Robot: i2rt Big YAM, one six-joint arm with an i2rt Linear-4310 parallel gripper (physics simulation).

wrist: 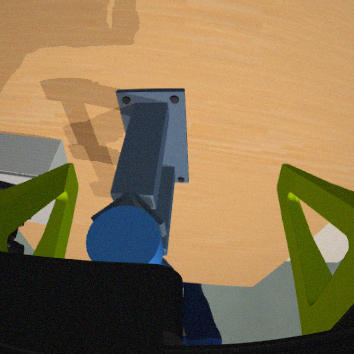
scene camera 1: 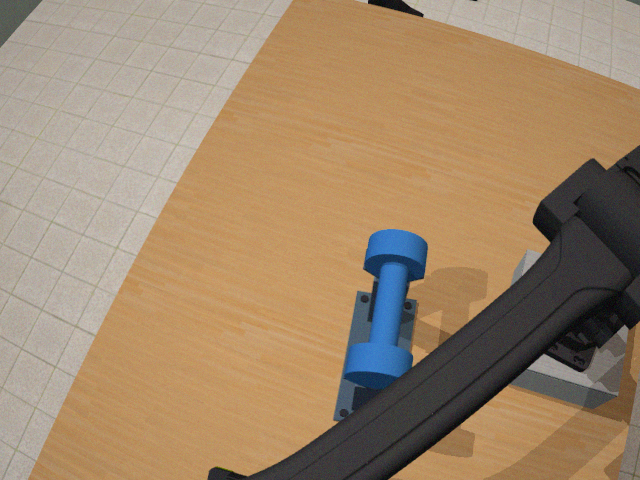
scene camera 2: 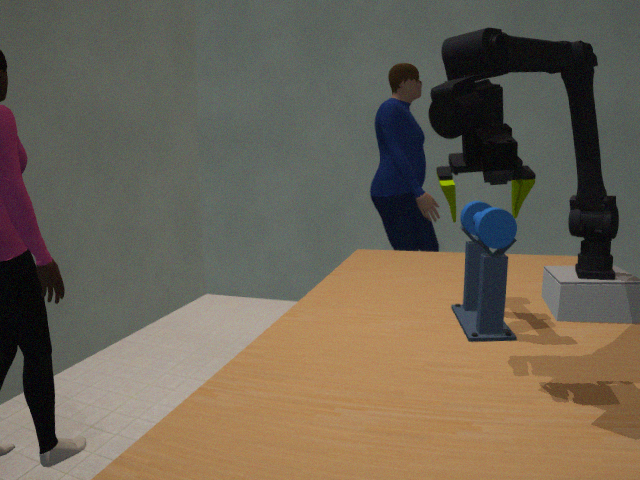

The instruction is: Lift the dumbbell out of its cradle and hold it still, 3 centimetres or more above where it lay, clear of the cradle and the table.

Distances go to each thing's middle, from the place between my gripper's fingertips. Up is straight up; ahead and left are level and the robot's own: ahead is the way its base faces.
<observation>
My gripper is now 30 mm short of the blue dumbbell (scene camera 1: 396, 256), 260 mm to the left of it and 40 mm above it. From my hand the other things lie so: blue-grey cradle (scene camera 2: 481, 316) (30 mm ahead, 260 mm to the right, 160 mm below).
</observation>
